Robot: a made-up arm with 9 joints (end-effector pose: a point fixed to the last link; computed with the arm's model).
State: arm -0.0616 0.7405 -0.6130 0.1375 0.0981 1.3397 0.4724 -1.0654 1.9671
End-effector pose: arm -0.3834 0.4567 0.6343 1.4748 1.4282 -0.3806
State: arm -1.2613 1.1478 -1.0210 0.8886 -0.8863 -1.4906 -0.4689 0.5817 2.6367
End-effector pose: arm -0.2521 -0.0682 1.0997 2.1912 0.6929 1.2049
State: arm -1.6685 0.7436 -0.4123 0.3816 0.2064 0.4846 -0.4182 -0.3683 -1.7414
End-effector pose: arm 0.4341 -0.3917 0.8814 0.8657 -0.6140 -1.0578
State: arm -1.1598 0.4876 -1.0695 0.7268 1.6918 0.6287 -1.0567 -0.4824 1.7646
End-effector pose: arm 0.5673 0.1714 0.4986 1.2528 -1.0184 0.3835
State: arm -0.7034 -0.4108 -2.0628 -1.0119 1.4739 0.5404 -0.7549 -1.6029 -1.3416
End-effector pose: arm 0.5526 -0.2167 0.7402 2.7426 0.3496 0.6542
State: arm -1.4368 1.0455 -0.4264 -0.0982 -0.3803 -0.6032 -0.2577 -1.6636 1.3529
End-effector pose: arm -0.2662 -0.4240 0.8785 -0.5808 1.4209 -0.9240
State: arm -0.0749 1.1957 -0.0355 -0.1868 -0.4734 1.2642 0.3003 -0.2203 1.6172
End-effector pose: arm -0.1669 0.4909 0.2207 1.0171 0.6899 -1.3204
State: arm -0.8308 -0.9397 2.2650 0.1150 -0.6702 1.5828 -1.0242 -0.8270 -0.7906
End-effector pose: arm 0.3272 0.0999 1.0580 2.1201 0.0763 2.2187
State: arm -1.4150 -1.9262 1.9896 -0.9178 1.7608 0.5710 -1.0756 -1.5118 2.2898
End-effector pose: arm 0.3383 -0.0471 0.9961 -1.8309 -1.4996 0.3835
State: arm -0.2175 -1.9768 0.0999 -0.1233 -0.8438 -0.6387 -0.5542 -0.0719 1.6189
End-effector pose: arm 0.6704 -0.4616 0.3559 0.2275 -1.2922 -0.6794
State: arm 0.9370 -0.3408 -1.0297 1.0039 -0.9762 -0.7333 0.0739 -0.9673 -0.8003
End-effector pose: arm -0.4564 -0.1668 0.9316 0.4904 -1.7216 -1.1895
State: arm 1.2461 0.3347 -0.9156 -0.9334 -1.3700 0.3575 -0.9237 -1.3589 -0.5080
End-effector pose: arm 0.3371 0.6008 0.6090 -0.7118 0.0818 1.0768
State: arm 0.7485 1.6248 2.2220 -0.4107 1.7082 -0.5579 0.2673 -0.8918 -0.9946
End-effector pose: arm -0.2066 0.3656 0.7467 0.2909 1.4252 2.0789
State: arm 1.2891 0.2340 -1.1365 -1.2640 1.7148 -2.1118 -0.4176 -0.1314 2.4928
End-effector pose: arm 0.1192 -0.5572 0.5697 -1.4343 1.4555 1.0837
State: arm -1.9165 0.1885 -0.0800 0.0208 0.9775 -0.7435 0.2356 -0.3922 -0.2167
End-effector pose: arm 0.4284 -0.1195 0.9854 0.1928 -0.7860 0.4051
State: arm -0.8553 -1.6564 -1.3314 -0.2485 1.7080 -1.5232 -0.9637 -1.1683 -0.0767
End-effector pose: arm -0.1379 0.3395 0.3997 -1.4028 -2.6539 -0.2638
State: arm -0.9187 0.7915 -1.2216 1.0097 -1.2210 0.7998 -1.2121 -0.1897 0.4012
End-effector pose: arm 0.5403 -0.3101 0.6731 -0.8693 0.4882 0.3590
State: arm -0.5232 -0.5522 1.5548 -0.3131 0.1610 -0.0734 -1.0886 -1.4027 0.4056
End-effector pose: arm 0.3596 -0.2306 0.0800 1.0407 0.5200 -0.4376
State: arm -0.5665 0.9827 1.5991 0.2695 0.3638 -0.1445 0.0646 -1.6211 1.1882
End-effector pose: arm -0.1445 -0.0476 -0.0010 0.9349 0.2230 -1.1349
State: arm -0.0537 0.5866 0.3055 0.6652 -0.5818 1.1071 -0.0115 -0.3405 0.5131
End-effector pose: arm -0.1476 -0.3720 0.1199 0.6688 -0.2498 -1.1576
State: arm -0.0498 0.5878 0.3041 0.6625 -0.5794 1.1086 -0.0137 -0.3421 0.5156
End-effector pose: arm -0.1512 -0.3687 0.1193 0.6674 -0.2420 -1.1634
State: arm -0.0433 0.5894 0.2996 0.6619 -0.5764 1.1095 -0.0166 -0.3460 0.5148
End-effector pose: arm -0.1578 -0.3648 0.1202 0.6657 -0.2309 -1.1744
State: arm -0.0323 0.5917 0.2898 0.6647 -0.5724 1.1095 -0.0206 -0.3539 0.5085
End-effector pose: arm -0.1694 -0.3597 0.1236 0.6636 -0.2139 -1.1941
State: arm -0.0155 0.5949 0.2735 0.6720 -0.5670 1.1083 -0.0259 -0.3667 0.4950
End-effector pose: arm -0.1873 -0.3527 0.1304 0.6612 -0.1900 -1.2254
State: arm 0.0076 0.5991 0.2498 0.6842 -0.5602 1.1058 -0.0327 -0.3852 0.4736
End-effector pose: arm -0.2115 -0.3432 0.1413 0.6586 -0.1579 -1.2696
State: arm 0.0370 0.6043 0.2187 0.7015 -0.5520 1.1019 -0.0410 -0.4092 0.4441
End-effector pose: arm -0.2416 -0.3307 0.1570 0.6557 -0.1183 -1.3275
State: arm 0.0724 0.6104 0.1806 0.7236 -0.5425 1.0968 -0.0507 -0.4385 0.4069
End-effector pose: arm -0.2762 -0.3146 0.1777 0.6528 -0.0715 -1.3989
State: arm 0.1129 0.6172 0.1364 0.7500 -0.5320 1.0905 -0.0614 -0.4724 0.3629
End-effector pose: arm -0.3132 -0.2947 0.2034 0.6498 -0.0192 -1.4827
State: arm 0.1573 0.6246 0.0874 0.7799 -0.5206 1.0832 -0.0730 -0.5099 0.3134
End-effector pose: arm -0.3506 -0.2712 0.2341 0.6460 0.0372 -1.5772
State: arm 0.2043 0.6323 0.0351 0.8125 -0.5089 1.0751 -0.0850 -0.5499 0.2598
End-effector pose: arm -0.3861 -0.2449 0.2687 0.6411 0.0953 -1.6794
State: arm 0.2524 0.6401 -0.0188 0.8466 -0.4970 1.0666 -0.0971 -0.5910 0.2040
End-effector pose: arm -0.4179 -0.2169 0.3063 0.6344 0.1535 -1.7863
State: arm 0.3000 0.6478 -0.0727 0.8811 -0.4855 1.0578 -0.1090 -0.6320 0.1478
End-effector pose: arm -0.4447 -0.1888 0.3453 0.6254 0.2099 -1.8939
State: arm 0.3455 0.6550 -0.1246 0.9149 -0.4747 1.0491 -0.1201 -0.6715 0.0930
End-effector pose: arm -0.4659 -0.1621 0.3838 0.6140 0.2624 -1.9980
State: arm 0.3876 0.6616 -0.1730 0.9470 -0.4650 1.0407 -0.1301 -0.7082 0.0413
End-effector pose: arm -0.4817 -0.1380 0.4202 0.6003 0.3093 -2.0952
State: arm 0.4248 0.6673 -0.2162 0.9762 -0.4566 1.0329 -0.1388 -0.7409 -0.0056
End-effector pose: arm -0.4927 -0.1178 0.4531 0.5852 0.3494 -2.1816
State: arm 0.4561 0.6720 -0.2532 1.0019 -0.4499 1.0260 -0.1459 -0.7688 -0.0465
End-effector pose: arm -0.4998 -0.1020 0.4811 0.5698 0.3818 -2.2547
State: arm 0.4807 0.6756 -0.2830 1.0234 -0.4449 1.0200 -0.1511 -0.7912 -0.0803
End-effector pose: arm -0.5040 -0.0908 0.5036 0.5555 0.4058 -2.3125
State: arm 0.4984 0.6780 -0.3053 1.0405 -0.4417 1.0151 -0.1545 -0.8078 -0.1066
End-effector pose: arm -0.5063 -0.0840 0.5204 0.5434 0.4213 -2.3545
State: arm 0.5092 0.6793 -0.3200 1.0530 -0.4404 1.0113 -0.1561 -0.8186 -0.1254
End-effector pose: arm -0.5072 -0.0811 0.5312 0.5346 0.4284 -2.3807
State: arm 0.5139 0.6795 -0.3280 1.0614 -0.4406 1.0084 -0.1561 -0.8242 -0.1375
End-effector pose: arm -0.5074 -0.0817 0.5371 0.5291 0.4281 -2.3931
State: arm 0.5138 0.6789 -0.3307 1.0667 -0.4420 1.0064 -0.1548 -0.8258 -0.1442
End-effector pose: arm -0.5070 -0.0848 0.5390 0.5266 0.4224 -2.3947
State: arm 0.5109 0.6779 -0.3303 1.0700 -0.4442 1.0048 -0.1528 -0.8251 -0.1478
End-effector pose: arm -0.5062 -0.0893 0.5386 0.5260 0.4136 -2.3899
